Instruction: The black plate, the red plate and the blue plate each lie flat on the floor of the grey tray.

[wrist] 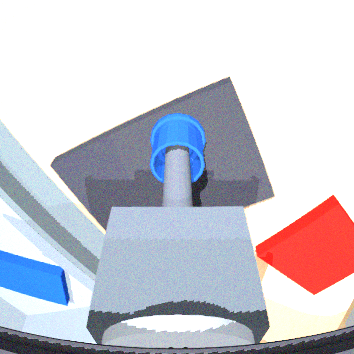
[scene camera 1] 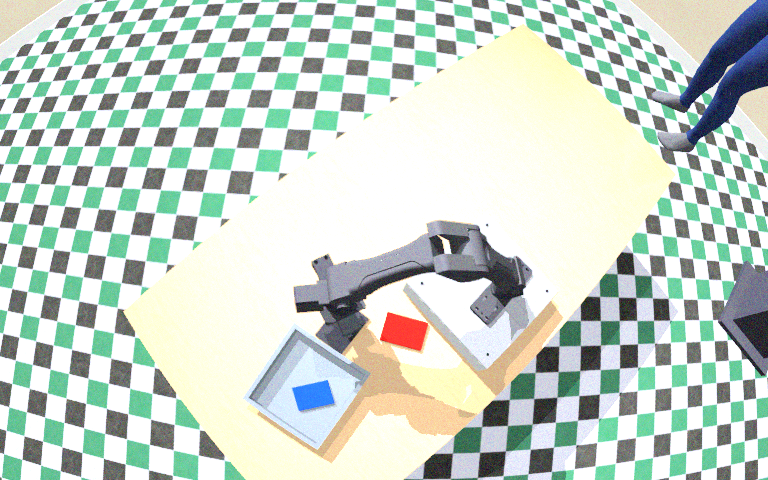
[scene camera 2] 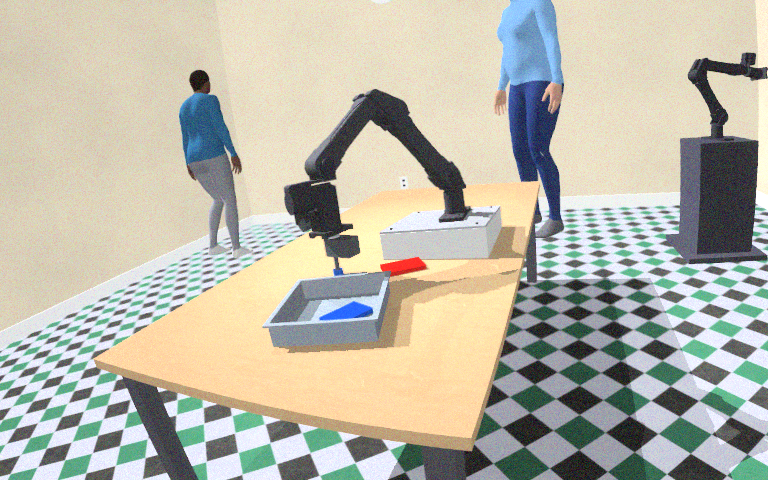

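Seen in the pictures: hand, its tool point: (wrist: 176, 128); arm's base, origin of its link: (scene camera 1: 502, 289) (scene camera 2: 455, 215).
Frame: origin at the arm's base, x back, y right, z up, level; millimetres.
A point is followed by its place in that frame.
The black plate (wrist: 116, 158) @[x -252, y -364, z -67 mm] lies on the table just outside the grey tray (scene camera 1: 271, 361) @[x -280, y -541, z -25 mm] (scene camera 2: 322, 332) @[x -150, y -637, z -50 mm] (wrist: 42, 218) @[x -238, y -420, z -44 mm], next to its far wall. My blue suction cup (scene camera 2: 337, 270) @[x -254, y -327, z -77 mm] (wrist: 178, 140) sits down on the middle of the black plate, with its shadow right against it. In the scene views the arm and the tray wall hide the black plate. The blue plate (scene camera 1: 313, 395) @[x -150, y -526, z -62 mm] (scene camera 2: 347, 310) @[x -151, y -516, z -62 mm] (wrist: 31, 277) @[x -155, y -509, z -62 mm] lies flat on the tray floor. The red plate (scene camera 1: 404, 330) @[x -111, y -238, z -65 mm] (scene camera 2: 403, 265) @[x -106, y -245, z -65 mm] (wrist: 312, 246) @[x -132, y -252, z -65 mm] lies flat on the table between the tray and the arm's base.
The arm stands on a white base block (scene camera 1: 477, 341) @[x 41, y -147, z 10 mm] (scene camera 2: 435, 242) @[x -31, y -173, z -29 mm] near the table's edge, close behind the red plate. Two people stand beyond the table, one at the left (scene camera 2: 206, 154) and one at the right (scene camera 2: 532, 103).
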